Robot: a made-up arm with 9 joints. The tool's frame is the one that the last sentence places. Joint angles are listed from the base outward.
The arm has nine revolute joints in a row. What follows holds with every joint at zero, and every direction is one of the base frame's.
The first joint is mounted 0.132 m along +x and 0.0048 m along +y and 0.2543 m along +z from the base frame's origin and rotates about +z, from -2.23 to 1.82 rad.
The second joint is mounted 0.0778 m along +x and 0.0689 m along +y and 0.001 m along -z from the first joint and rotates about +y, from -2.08 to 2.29 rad.
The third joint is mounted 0.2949 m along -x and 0.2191 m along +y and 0.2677 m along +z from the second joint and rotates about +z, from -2.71 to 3 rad.
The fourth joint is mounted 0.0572 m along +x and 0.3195 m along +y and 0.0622 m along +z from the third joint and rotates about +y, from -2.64 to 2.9 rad.
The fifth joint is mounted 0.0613 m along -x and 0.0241 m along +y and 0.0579 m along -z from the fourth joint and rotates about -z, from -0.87 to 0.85 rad.
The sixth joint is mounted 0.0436 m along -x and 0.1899 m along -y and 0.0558 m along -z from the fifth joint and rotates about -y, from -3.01 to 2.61 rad.
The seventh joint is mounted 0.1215 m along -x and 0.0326 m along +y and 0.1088 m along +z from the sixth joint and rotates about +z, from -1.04 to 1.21 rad.
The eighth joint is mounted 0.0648 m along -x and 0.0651 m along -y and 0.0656 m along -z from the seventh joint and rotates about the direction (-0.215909, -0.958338, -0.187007), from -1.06 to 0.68 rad.
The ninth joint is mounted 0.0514 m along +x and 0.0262 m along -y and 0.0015 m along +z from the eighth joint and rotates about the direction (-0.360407, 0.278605, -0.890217), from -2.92 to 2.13 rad.
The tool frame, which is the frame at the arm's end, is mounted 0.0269 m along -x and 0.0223 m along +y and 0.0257 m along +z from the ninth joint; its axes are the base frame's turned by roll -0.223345, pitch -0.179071 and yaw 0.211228 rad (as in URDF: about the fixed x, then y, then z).
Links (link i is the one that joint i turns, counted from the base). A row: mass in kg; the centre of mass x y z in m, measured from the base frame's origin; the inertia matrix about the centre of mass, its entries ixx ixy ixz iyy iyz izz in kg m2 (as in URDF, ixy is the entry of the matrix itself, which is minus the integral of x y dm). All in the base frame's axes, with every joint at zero. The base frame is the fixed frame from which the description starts. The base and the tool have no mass.
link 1: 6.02; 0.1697 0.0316 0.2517; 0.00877 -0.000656 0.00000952 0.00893 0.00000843 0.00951
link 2: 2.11; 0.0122 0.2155 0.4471; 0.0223 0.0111 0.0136 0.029 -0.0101 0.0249
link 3: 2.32; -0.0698 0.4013 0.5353; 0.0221 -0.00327 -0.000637 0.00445 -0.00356 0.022
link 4: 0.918; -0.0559 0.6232 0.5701; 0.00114 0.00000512 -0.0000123 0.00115 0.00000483 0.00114
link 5: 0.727; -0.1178 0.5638 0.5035; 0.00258 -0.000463 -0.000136 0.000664 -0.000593 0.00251
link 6: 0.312; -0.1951 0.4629 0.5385; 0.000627 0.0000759 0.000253 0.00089 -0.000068 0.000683
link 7: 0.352; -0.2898 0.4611 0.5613; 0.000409 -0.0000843 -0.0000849 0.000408 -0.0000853 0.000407
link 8: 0.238; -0.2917 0.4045 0.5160; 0.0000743 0.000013 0 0.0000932 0 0.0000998
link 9: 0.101; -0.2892 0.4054 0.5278; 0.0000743 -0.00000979 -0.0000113 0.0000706 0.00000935 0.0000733
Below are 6 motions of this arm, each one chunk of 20 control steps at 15 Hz.
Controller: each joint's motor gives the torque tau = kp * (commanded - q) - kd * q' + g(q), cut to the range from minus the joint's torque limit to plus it. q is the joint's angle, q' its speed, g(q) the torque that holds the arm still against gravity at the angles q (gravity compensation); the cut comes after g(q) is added. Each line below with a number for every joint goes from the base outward.
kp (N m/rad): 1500 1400 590 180 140 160 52 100 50
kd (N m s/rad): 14 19 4.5 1.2 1.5 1 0.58 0.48 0.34
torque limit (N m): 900 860 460 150 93 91 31 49 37
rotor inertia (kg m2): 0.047 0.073 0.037 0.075 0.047 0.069 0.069 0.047 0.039
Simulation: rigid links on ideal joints. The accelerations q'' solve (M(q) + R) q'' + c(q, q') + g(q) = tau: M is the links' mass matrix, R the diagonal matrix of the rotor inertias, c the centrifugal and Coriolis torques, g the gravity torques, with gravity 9.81 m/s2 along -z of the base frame. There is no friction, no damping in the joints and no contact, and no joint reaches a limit. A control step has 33 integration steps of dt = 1/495 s. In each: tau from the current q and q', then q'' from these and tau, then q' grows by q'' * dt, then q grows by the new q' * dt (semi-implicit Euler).
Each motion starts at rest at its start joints. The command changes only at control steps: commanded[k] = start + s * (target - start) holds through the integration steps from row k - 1 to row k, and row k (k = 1, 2, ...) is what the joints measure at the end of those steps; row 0 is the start. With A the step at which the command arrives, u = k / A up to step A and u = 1 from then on. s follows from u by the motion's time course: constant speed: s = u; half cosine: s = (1 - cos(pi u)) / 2; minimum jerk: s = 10 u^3 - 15 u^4 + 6 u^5; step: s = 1 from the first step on.
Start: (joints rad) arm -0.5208 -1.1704 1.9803 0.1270 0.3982 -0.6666 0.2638 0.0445 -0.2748
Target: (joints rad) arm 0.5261 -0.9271 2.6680 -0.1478 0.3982 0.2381 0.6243 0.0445 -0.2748
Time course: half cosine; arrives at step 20
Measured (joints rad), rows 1 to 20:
1: -0.5130 -1.1696 1.9857 0.1236 0.3961 -0.6595 0.2667 0.0446 -0.2747
2: -0.4889 -1.1646 2.0025 0.1161 0.3972 -0.6374 0.2758 0.0445 -0.2747
3: -0.4518 -1.1548 2.0278 0.1084 0.4007 -0.6049 0.2877 0.0445 -0.2748
4: -0.4055 -1.1435 2.0586 0.0971 0.3999 -0.5652 0.3021 0.0446 -0.2747
5: -0.3488 -1.1311 2.0959 0.0807 0.4004 -0.5152 0.3227 0.0445 -0.2747
6: -0.2826 -1.1156 2.1396 0.0640 0.4025 -0.4576 0.3457 0.0445 -0.2747
7: -0.2098 -1.0979 2.1876 0.0463 0.4026 -0.3951 0.3692 0.0445 -0.2748
8: -0.1319 -1.0799 2.2387 0.0255 0.4029 -0.3275 0.3960 0.0445 -0.2748
9: -0.0505 -1.0614 2.2919 0.0037 0.4037 -0.2570 0.4247 0.0445 -0.2748
10: 0.0320 -1.0419 2.3461 -0.0173 0.4035 -0.1859 0.4526 0.0445 -0.2748
11: 0.1138 -1.0228 2.3997 -0.0387 0.4034 -0.1154 0.4805 0.0445 -0.2748
12: 0.1929 -1.0046 2.4514 -0.0599 0.4032 -0.0471 0.5081 0.0445 -0.2748
13: 0.2671 -0.9874 2.5000 -0.0795 0.4026 0.0168 0.5340 0.0445 -0.2748
14: 0.3349 -0.9716 2.5444 -0.0971 0.4020 0.0750 0.5574 0.0445 -0.2748
15: 0.3945 -0.9577 2.5833 -0.1129 0.4014 0.1262 0.5781 0.0445 -0.2748
16: 0.4443 -0.9461 2.6158 -0.1261 0.4007 0.1690 0.5956 0.0445 -0.2748
17: 0.4834 -0.9370 2.6412 -0.1363 0.4001 0.2023 0.6093 0.0445 -0.2748
18: 0.5106 -0.9305 2.6589 -0.1432 0.3997 0.2254 0.6188 0.0445 -0.2748
19: 0.5254 -0.9270 2.6682 -0.1470 0.3993 0.2376 0.6240 0.0445 -0.2748
20: 0.5273 -0.9264 2.6690 -0.1474 0.3990 0.2388 0.6248 0.0445 -0.2748

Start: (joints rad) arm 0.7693 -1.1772 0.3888 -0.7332 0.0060 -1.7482 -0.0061 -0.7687 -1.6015
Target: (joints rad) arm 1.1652 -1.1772 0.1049 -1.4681 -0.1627 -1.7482 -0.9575 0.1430 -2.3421
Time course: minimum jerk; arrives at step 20
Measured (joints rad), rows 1 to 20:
1: 0.7698 -1.1772 0.3885 -0.7347 0.0058 -1.7482 -0.0073 -0.7669 -1.6028
2: 0.7731 -1.1771 0.3863 -0.7430 0.0045 -1.7480 -0.0152 -0.7567 -1.6106
3: 0.7816 -1.1766 0.3811 -0.7598 0.0010 -1.7479 -0.0360 -0.7358 -1.6277
4: 0.7958 -1.1759 0.3721 -0.7870 -0.0051 -1.7477 -0.0709 -0.7019 -1.6548
5: 0.8155 -1.1752 0.3589 -0.8249 -0.0135 -1.7475 -0.1188 -0.6550 -1.6930
6: 0.8406 -1.1746 0.3417 -0.8728 -0.0242 -1.7473 -0.1799 -0.5955 -1.7412
7: 0.8709 -1.1741 0.3208 -0.9293 -0.0372 -1.7472 -0.2529 -0.5254 -1.7981
8: 0.9049 -1.1736 0.2969 -0.9924 -0.0518 -1.7472 -0.3348 -0.4469 -1.8619
9: 0.9414 -1.1734 0.2710 -1.0599 -0.0674 -1.7472 -0.4223 -0.3632 -1.9299
10: 0.9789 -1.1734 0.2440 -1.1289 -0.0834 -1.7473 -0.5122 -0.2775 -1.9996
11: 1.0160 -1.1735 0.2172 -1.1969 -0.0993 -1.7474 -0.6010 -0.1931 -2.0682
12: 1.0512 -1.1738 0.1915 -1.2610 -0.1144 -1.7476 -0.6849 -0.1135 -2.1330
13: 1.0829 -1.1742 0.1681 -1.3189 -0.1279 -1.7477 -0.7609 -0.0417 -2.1915
14: 1.1102 -1.1746 0.1479 -1.3684 -0.1396 -1.7479 -0.8262 0.0198 -2.2416
15: 1.1322 -1.1751 0.1314 -1.4082 -0.1490 -1.7481 -0.8788 0.0691 -2.2818
16: 1.1484 -1.1756 0.1191 -1.4375 -0.1559 -1.7482 -0.9175 0.1052 -2.3114
17: 1.1589 -1.1761 0.1109 -1.4562 -0.1603 -1.7483 -0.9425 0.1284 -2.3303
18: 1.1642 -1.1766 0.1065 -1.4657 -0.1625 -1.7484 -0.9552 0.1401 -2.3399
19: 1.1656 -1.1770 0.1049 -1.4684 -0.1630 -1.7483 -0.9586 0.1433 -2.3425
20: 1.1651 -1.1772 0.1049 -1.4679 -0.1627 -1.7482 -0.9574 0.1428 -2.3419

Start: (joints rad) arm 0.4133 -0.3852 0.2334 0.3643 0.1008 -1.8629 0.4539 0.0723 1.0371
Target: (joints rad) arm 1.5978 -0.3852 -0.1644 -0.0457 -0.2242 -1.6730 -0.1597 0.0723 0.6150
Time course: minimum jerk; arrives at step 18
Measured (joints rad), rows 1 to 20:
1: 0.4153 -0.3849 0.2327 0.3630 0.0995 -1.8626 0.4529 0.0723 1.0361
2: 0.4284 -0.3833 0.2292 0.3560 0.0930 -1.8606 0.4457 0.0725 1.0301
3: 0.4617 -0.3822 0.2222 0.3437 0.0837 -1.8549 0.4274 0.0726 1.0171
4: 0.5175 -0.3819 0.2099 0.3241 0.0709 -1.8454 0.3985 0.0725 0.9971
5: 0.5938 -0.3816 0.1895 0.2972 0.0515 -1.8328 0.3597 0.0725 0.9693
6: 0.6885 -0.3809 0.1609 0.2638 0.0260 -1.8173 0.3103 0.0725 0.9350
7: 0.7991 -0.3809 0.1261 0.2256 -0.0031 -1.7992 0.2524 0.0724 0.8955
8: 0.9206 -0.3815 0.0867 0.1843 -0.0343 -1.7792 0.1902 0.0723 0.8526
9: 1.0459 -0.3822 0.0438 0.1417 -0.0674 -1.7589 0.1260 0.0722 0.8084
10: 1.1687 -0.3828 0.0001 0.0999 -0.1008 -1.7392 0.0622 0.0722 0.7650
11: 1.2836 -0.3836 -0.0415 0.0611 -0.1321 -1.7208 0.0026 0.0722 0.7246
12: 1.3851 -0.3845 -0.0785 0.0270 -0.1596 -1.7045 -0.0496 0.0722 0.6892
13: 1.4685 -0.3852 -0.1096 -0.0011 -0.1827 -1.6914 -0.0926 0.0721 0.6600
14: 1.5309 -0.3856 -0.1338 -0.0222 -0.2008 -1.6818 -0.1252 0.0722 0.6382
15: 1.5721 -0.3859 -0.1503 -0.0360 -0.2130 -1.6756 -0.1466 0.0722 0.6240
16: 1.5935 -0.3860 -0.1597 -0.0432 -0.2198 -1.6726 -0.1576 0.0722 0.6167
17: 1.5994 -0.3859 -0.1637 -0.0455 -0.2229 -1.6722 -0.1606 0.0722 0.6147
18: 1.5975 -0.3853 -0.1647 -0.0456 -0.2243 -1.6732 -0.1597 0.0723 0.6151
19: 1.5969 -0.3846 -0.1651 -0.0461 -0.2254 -1.6736 -0.1592 0.0724 0.6150
20: 1.5980 -0.3853 -0.1642 -0.0455 -0.2240 -1.6728 -0.1600 0.0723 0.6149

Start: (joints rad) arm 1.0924 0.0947 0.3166 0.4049 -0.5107 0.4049 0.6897 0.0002 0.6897
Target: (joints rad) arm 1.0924 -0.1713 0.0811 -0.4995 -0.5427 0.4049 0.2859 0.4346 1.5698
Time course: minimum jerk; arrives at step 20
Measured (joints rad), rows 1 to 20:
1: 1.0923 0.0943 0.3162 0.4033 -0.5107 0.4048 0.6892 0.0011 0.6912
2: 1.0920 0.0919 0.3141 0.3938 -0.5107 0.4047 0.6857 0.0060 0.7005
3: 1.0917 0.0862 0.3094 0.3730 -0.5117 0.4050 0.6768 0.0159 0.7208
4: 1.0915 0.0767 0.3017 0.3398 -0.5126 0.4051 0.6621 0.0321 0.7530
5: 1.0913 0.0634 0.2907 0.2934 -0.5139 0.4054 0.6416 0.0544 0.7984
6: 1.0910 0.0464 0.2765 0.2345 -0.5159 0.4056 0.6156 0.0827 0.8557
7: 1.0907 0.0263 0.2594 0.1650 -0.5181 0.4059 0.5846 0.1161 0.9233
8: 1.0906 0.0036 0.2402 0.0873 -0.5206 0.4061 0.5498 0.1535 0.9990
9: 1.0904 -0.0206 0.2193 0.0042 -0.5233 0.4062 0.5125 0.1934 1.0799
10: 1.0904 -0.0455 0.1975 -0.0810 -0.5262 0.4063 0.4743 0.2343 1.1628
11: 1.0904 -0.0700 0.1757 -0.1648 -0.5293 0.4063 0.4367 0.2745 1.2443
12: 1.0906 -0.0933 0.1546 -0.2439 -0.5322 0.4062 0.4010 0.3124 1.3213
13: 1.0908 -0.1145 0.1353 -0.3153 -0.5349 0.4061 0.3688 0.3467 1.3909
14: 1.0911 -0.1328 0.1183 -0.3765 -0.5374 0.4059 0.3411 0.3759 1.4504
15: 1.0914 -0.1476 0.1043 -0.4256 -0.5394 0.4058 0.3189 0.3994 1.4982
16: 1.0917 -0.1587 0.0937 -0.4617 -0.5409 0.4056 0.3026 0.4166 1.5333
17: 1.0920 -0.1661 0.0866 -0.4849 -0.5419 0.4054 0.2920 0.4276 1.5558
18: 1.0922 -0.1700 0.0826 -0.4966 -0.5425 0.4052 0.2867 0.4332 1.5672
19: 1.0924 -0.1713 0.0811 -0.4999 -0.5427 0.4050 0.2853 0.4347 1.5703
20: 1.0924 -0.1713 0.0810 -0.4993 -0.5427 0.4049 0.2859 0.4345 1.5696

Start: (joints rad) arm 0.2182 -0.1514 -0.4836 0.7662 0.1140 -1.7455 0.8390 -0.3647 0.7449
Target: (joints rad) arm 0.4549 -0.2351 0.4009 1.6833 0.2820 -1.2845 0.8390 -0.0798 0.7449
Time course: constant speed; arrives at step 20
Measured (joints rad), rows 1 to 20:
1: 0.2303 -0.1530 -0.4303 0.8399 0.1207 -1.7095 0.8385 -0.3400 0.7449
2: 0.2514 -0.1645 -0.3776 0.8710 0.1432 -1.6903 0.8370 -0.3342 0.7451
3: 0.2621 -0.1691 -0.3368 0.9204 0.1401 -1.6689 0.8419 -0.3133 0.7449
4: 0.2680 -0.1678 -0.2978 0.9684 0.1527 -1.6431 0.8398 -0.3039 0.7449
5: 0.2813 -0.1729 -0.2524 1.0134 0.1595 -1.6208 0.8355 -0.2864 0.7451
6: 0.2972 -0.1803 -0.2053 1.0574 0.1688 -1.5987 0.8390 -0.2742 0.7448
7: 0.3081 -0.1839 -0.1626 1.1036 0.1778 -1.5746 0.8417 -0.2587 0.7450
8: 0.3175 -0.1861 -0.1211 1.1511 0.1846 -1.5520 0.8381 -0.2452 0.7450
9: 0.3302 -0.1907 -0.0766 1.1963 0.1938 -1.5284 0.8367 -0.2305 0.7449
10: 0.3439 -0.1962 -0.0313 1.2412 0.2023 -1.5059 0.8396 -0.2166 0.7450
11: 0.3554 -0.2004 0.0121 1.2870 0.2103 -1.4828 0.8402 -0.2021 0.7449
12: 0.3663 -0.2036 0.0549 1.3340 0.2189 -1.4594 0.8380 -0.1880 0.7449
13: 0.3783 -0.2078 0.0989 1.3797 0.2274 -1.4363 0.8377 -0.1737 0.7450
14: 0.3911 -0.2127 0.1434 1.4248 0.2356 -1.4135 0.8392 -0.1595 0.7449
15: 0.4031 -0.2170 0.1873 1.4707 0.2440 -1.3904 0.8392 -0.1452 0.7450
16: 0.4144 -0.2208 0.2307 1.5171 0.2525 -1.3672 0.8382 -0.1310 0.7449
17: 0.4262 -0.2248 0.2746 1.5631 0.2610 -1.3441 0.8381 -0.1167 0.7449
18: 0.4385 -0.2293 0.3189 1.6086 0.2694 -1.3211 0.8387 -0.1024 0.7449
19: 0.4506 -0.2336 0.3631 1.6544 0.2777 -1.2981 0.8387 -0.0882 0.7449
20: 0.4623 -0.2377 0.4069 1.7005 0.2862 -1.2750 0.8384 -0.0739 0.7449

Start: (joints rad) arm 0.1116 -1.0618 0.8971 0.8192 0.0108 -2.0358 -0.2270 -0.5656 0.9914
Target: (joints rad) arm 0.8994 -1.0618 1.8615 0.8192 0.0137 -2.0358 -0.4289 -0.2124 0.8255
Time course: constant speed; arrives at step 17
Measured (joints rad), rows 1 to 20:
1: 0.1601 -1.0671 0.9610 0.8144 -0.0141 -2.0429 -0.2434 -0.5291 0.9757
2: 0.2363 -1.0647 1.0405 0.8219 0.0242 -2.0344 -0.2626 -0.5202 0.9671
3: 0.2782 -1.0542 1.0879 0.8232 0.0268 -2.0277 -0.2621 -0.4928 0.9614
4: 0.3072 -1.0620 1.1352 0.8185 0.0019 -2.0413 -0.2740 -0.4749 0.9460
5: 0.3571 -1.0698 1.1984 0.8158 0.0051 -2.0385 -0.2973 -0.4517 0.9389
6: 0.4131 -1.0605 1.2591 0.8214 0.0178 -2.0342 -0.3050 -0.4335 0.9299
7: 0.4572 -1.0566 1.3130 0.8216 0.0181 -2.0331 -0.3091 -0.4113 0.9185
8: 0.4983 -1.0638 1.3684 0.8180 0.0097 -2.0379 -0.3259 -0.3908 0.9099
9: 0.5453 -1.0652 1.4262 0.8182 0.0095 -2.0378 -0.3424 -0.3696 0.8994
10: 0.5946 -1.0602 1.4841 0.8203 0.0156 -2.0344 -0.3499 -0.3496 0.8898
11: 0.6409 -1.0597 1.5411 0.8201 0.0159 -2.0352 -0.3594 -0.3285 0.8805
12: 0.6851 -1.0627 1.5970 0.8187 0.0124 -2.0368 -0.3746 -0.3076 0.8701
13: 0.7313 -1.0628 1.6537 0.8190 0.0124 -2.0366 -0.3875 -0.2868 0.8606
14: 0.7790 -1.0609 1.7115 0.8196 0.0150 -2.0354 -0.3970 -0.2662 0.8510
15: 0.8253 -1.0607 1.7684 0.8195 0.0153 -2.0356 -0.4087 -0.2454 0.8411
16: 0.8706 -1.0618 1.8245 0.8190 0.0137 -2.0363 -0.4220 -0.2245 0.8314
17: 0.9170 -1.0619 1.8814 0.8191 0.0139 -2.0362 -0.4338 -0.2038 0.8216
18: 0.9095 -1.0551 1.8691 0.8214 0.0313 -2.0301 -0.4348 -0.2202 0.8273
19: 0.8856 -1.0609 1.8483 0.8201 0.0044 -2.0361 -0.4223 -0.2069 0.8263
20: 0.8991 -1.0705 1.8630 0.8150 0.0042 -2.0432 -0.4271 -0.2149 0.8229

